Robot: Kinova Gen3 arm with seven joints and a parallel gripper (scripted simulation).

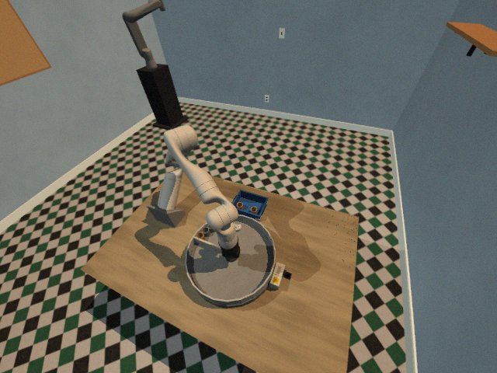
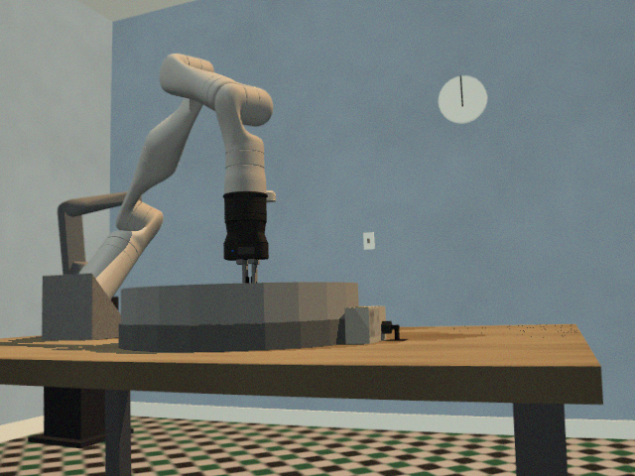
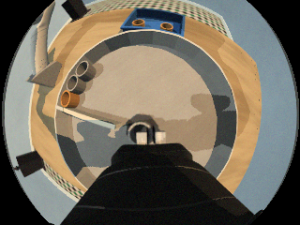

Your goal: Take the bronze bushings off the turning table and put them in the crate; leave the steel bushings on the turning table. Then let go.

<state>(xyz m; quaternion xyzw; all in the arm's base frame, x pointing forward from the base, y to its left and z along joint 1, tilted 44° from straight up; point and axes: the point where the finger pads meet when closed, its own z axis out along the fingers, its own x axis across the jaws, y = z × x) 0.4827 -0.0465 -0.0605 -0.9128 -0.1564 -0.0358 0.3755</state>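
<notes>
Now: hand 5 cm above the grey turning table and 1 cm past it. From my hand the other things lie so: blue crate 33 cm to the left, 8 cm below, 8 cm behind.
</notes>
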